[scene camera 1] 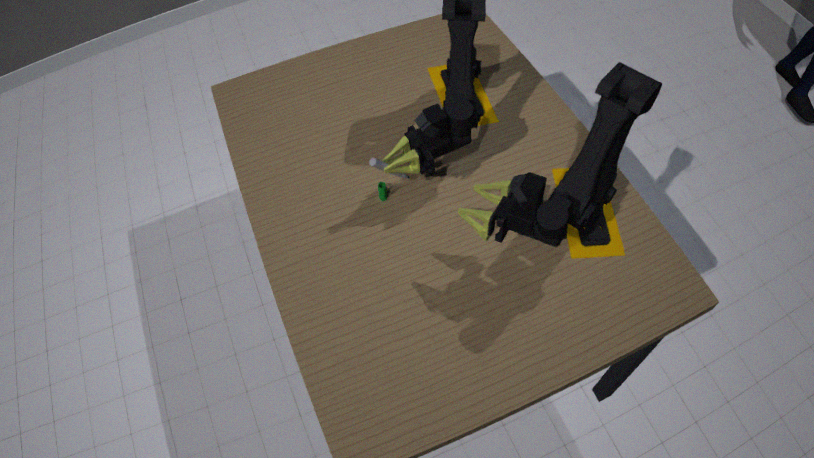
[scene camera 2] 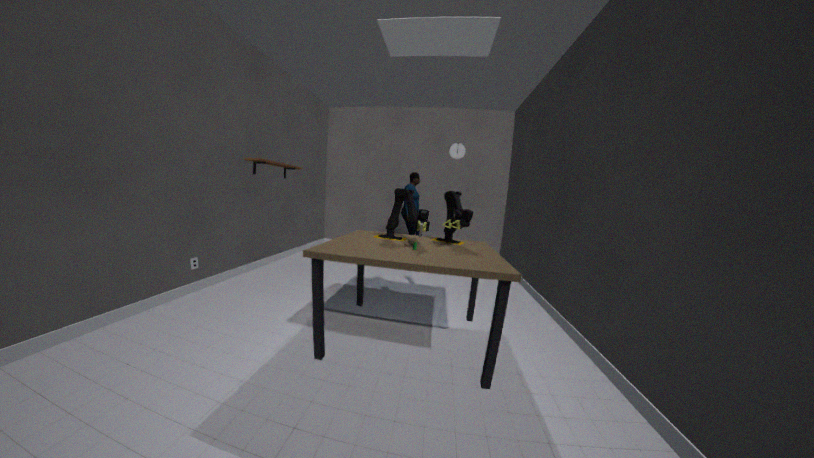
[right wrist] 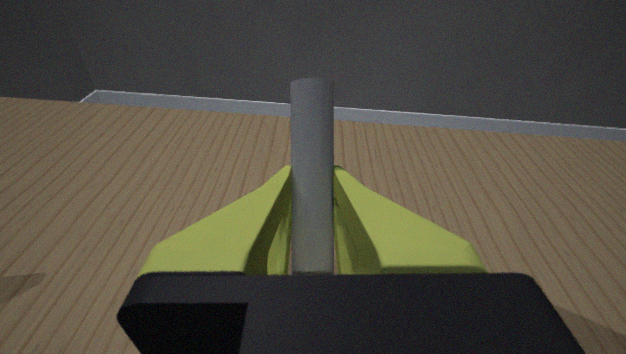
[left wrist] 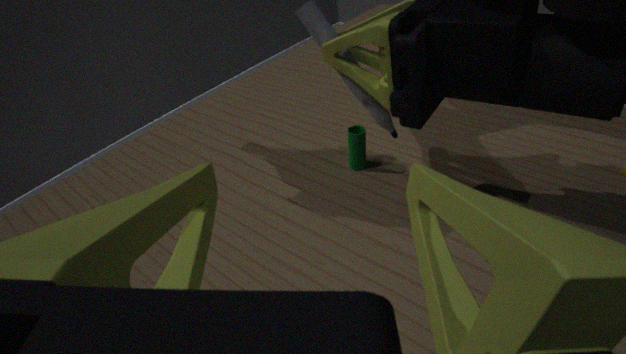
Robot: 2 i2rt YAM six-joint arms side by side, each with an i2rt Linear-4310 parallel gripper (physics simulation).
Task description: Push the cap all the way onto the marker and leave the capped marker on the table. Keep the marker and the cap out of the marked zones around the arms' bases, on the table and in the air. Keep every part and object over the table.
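Where they show: left gripper, fingertip midpoint: (scene camera 1: 466, 198) (scene camera 2: 446, 224) (left wrist: 312, 177); right gripper, fingertip midpoint: (scene camera 1: 382, 167) (scene camera 2: 421, 228) (right wrist: 312, 178) (left wrist: 329, 47); left arm's base, origin of the base link: (scene camera 2: 448, 241); right arm's base, origin of the base link: (scene camera 2: 390, 237).
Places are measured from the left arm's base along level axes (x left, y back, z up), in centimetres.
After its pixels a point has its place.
The green cap (scene camera 1: 382, 191) @(x -5.5, y -48.6, z 3.6 cm) (scene camera 2: 414, 246) @(x -6.3, y -49.6, z 2.4 cm) (left wrist: 357, 148) @(x -5.9, y -47.8, z 3.1 cm) stands upright on the table, its open end up. The grey marker (scene camera 1: 373, 162) @(x -2.2, y -49.4, z 18.0 cm) (left wrist: 312, 20) @(x -2.3, y -48.1, z 17.2 cm) (right wrist: 312, 130) @(x -3.3, y -47.8, z 17.0 cm) is held above the table, tilted, with its dark blue tip (left wrist: 394, 134) @(x -6.2, y -42.3, z 7.5 cm) pointing down, above and to the right of the cap in the left wrist view. My right gripper (scene camera 1: 387, 164) @(x -3.5, y -47.7, z 14.7 cm) (right wrist: 312, 178) @(x -3.5, y -47.7, z 14.7 cm) is shut on the marker's body. My left gripper (scene camera 1: 467, 200) @(x 7.8, y -30.9, z 17.2 cm) (left wrist: 312, 177) @(x 7.8, y -30.9, z 17.2 cm) is open and empty, in the air to the right of the cap in scene camera 1; in its wrist view the cap shows beyond and between its fingertips.
Yellow marked zones lie around the right arm's base (scene camera 1: 437, 76) @(x -48.8, y -32.9, z 0.1 cm) and the left arm's base (scene camera 1: 597, 250) @(x 11.3, y 0.0, z 0.1 cm) on the wooden table (scene camera 1: 352, 319) @(x 25.1, y -55.4, z 0.0 cm). The table's edge runs to the left of the cap in scene camera 1. A person (scene camera 2: 413, 196) stands behind the table.
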